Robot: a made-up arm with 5 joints. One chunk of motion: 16 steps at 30 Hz.
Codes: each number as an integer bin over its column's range. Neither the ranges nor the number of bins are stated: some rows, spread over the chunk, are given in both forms.
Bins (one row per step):
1: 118 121 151 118 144 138
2: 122 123 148 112 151 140
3: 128 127 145 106 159 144
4: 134 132 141 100 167 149
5: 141 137 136 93 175 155
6: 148 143 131 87 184 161
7: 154 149 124 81 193 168
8: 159 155 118 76 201 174
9: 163 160 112 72 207 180
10: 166 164 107 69 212 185
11: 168 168 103 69 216 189
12: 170 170 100 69 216 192
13: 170 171 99 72 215 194
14: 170 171 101 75 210 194
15: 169 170 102 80 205 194
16: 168 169 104 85 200 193
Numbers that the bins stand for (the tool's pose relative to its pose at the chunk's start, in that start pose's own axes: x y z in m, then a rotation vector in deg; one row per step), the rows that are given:
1: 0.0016 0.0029 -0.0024 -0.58 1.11 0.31
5: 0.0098 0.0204 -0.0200 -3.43 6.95 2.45
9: 0.0175 0.0457 -0.0482 -5.82 12.98 5.59
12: 0.0200 0.0567 -0.0624 -6.16 14.67 7.10
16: 0.0193 0.0556 -0.0576 -4.34 11.66 7.22
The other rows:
2: 0.0031 0.0051 -0.0059 -1.27 2.43 0.57
3: 0.0052 0.0095 -0.0094 -1.95 3.93 1.07
4: 0.0073 0.0149 -0.0141 -2.63 5.44 1.70
6: 0.0122 0.0270 -0.0259 -4.11 8.64 3.20
7: 0.0144 0.0336 -0.0341 -4.80 10.34 4.08
8: 0.0161 0.0402 -0.0412 -5.36 11.85 4.84
10: 0.0186 0.0501 -0.0541 -6.16 13.92 6.22
11: 0.0193 0.0545 -0.0588 -6.16 14.67 6.72
13: 0.0200 0.0578 -0.0635 -5.82 14.48 7.35
14: 0.0200 0.0578 -0.0612 -5.48 13.54 7.35
15: 0.0196 0.0567 -0.0600 -4.91 12.60 7.35

